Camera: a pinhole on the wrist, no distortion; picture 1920 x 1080 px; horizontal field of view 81.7 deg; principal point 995.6 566.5 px. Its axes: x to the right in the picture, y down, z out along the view. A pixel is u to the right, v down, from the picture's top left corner.
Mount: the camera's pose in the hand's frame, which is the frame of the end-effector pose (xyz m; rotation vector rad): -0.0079 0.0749 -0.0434 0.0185 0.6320 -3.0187
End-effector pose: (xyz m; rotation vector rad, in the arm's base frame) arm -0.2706 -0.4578 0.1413 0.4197 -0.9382 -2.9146
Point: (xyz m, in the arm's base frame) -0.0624 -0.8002 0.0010
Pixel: behind the camera
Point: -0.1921 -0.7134 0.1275
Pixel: behind the camera
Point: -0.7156 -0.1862 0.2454
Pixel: 85 723
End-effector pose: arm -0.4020 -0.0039 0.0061 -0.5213 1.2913 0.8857
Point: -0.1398 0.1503 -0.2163
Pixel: 120 950
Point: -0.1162 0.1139 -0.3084
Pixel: outside the picture
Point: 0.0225 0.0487 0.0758
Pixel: 1101 1034
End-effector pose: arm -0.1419 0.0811 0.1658 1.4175 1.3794 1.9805
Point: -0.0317 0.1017 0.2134
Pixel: 982 224
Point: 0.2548 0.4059 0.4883
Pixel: outside the picture
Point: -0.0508 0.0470 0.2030
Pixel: 1391 116
